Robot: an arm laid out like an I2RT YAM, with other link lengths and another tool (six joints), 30 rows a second.
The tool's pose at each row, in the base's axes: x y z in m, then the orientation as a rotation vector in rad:
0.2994 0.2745 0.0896 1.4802 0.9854 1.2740
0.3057 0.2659 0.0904 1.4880 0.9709 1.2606
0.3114 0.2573 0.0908 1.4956 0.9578 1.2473
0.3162 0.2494 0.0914 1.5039 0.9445 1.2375
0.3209 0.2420 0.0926 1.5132 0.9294 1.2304
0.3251 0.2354 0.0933 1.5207 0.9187 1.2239
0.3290 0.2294 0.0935 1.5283 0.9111 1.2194
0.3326 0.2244 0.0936 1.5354 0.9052 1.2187
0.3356 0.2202 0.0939 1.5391 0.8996 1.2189
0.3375 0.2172 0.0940 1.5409 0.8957 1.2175
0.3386 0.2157 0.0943 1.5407 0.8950 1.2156
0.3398 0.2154 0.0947 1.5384 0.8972 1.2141
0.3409 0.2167 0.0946 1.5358 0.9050 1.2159
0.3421 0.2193 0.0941 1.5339 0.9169 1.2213
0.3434 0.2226 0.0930 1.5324 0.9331 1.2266
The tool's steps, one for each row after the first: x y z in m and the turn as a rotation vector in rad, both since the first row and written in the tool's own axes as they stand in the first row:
-0.0071 0.0030 0.0074 -0.0026 -0.0178 0.0014
-0.0144 0.0057 0.0142 -0.0045 -0.0348 0.0023
-0.0211 0.0083 0.0200 -0.0062 -0.0497 0.0058
-0.0272 0.0114 0.0256 -0.0085 -0.0640 0.0121
-0.0327 0.0138 0.0307 -0.0093 -0.0752 0.0163
-0.0379 0.0156 0.0353 -0.0084 -0.0836 0.0207
-0.0421 0.0170 0.0396 -0.0071 -0.0886 0.0264
-0.0456 0.0184 0.0431 -0.0080 -0.0920 0.0306
-0.0482 0.0193 0.0454 -0.0089 -0.0953 0.0321
-0.0494 0.0199 0.0467 -0.0093 -0.0968 0.0312
-0.0494 0.0204 0.0479 -0.0094 -0.0962 0.0282
-0.0480 0.0200 0.0488 -0.0067 -0.0906 0.0251
-0.0455 0.0188 0.0497 -0.0013 -0.0807 0.0230
-0.0424 0.0169 0.0506 0.0069 -0.0688 0.0197

